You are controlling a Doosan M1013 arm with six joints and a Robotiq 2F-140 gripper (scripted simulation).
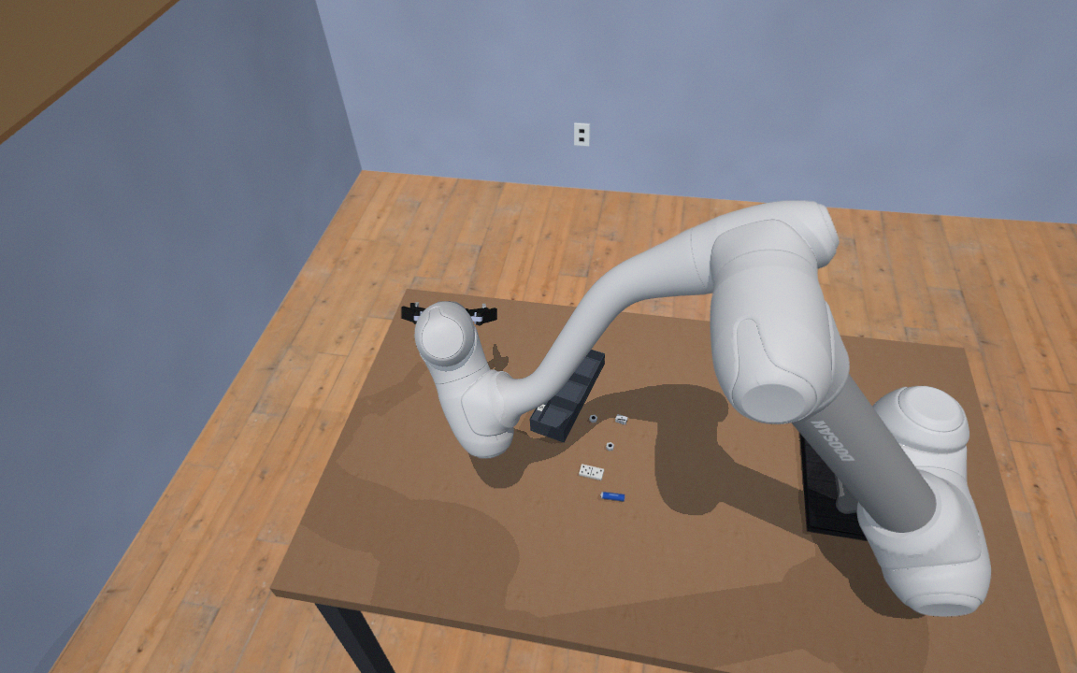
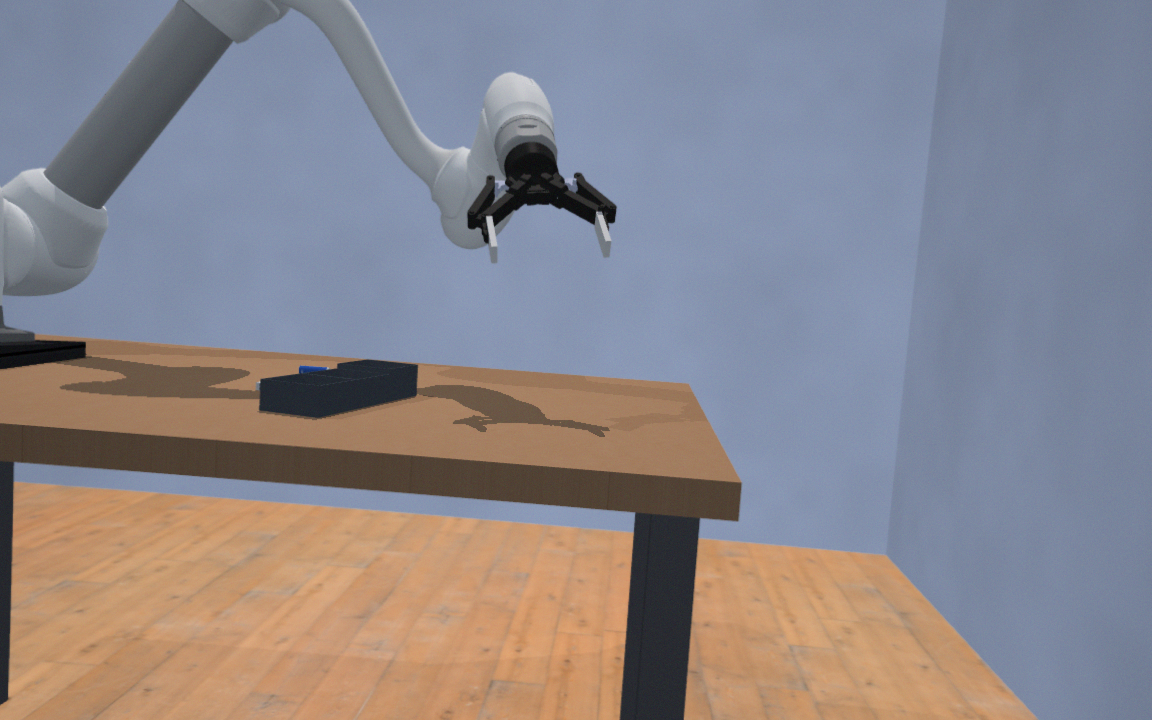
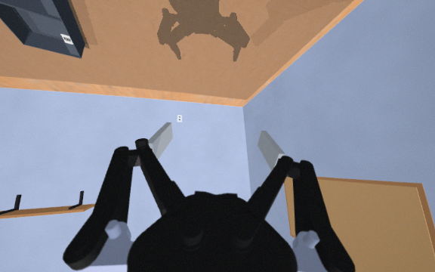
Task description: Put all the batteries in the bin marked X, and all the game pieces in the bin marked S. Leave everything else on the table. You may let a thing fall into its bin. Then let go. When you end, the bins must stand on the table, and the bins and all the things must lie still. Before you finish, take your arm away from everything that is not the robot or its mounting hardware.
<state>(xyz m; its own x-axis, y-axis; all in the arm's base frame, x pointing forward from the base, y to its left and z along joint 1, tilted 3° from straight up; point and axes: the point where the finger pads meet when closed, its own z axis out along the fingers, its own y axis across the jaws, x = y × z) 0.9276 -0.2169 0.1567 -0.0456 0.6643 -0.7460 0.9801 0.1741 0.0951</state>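
My gripper is now 270 mm past the dark three-part bin, 200 mm above it and 40 mm to the right of it. From my hand the other things lie so: blue battery: 390 mm behind, 300 mm to the left, 220 mm below; white domino: 340 mm behind, 250 mm to the left, 220 mm below.
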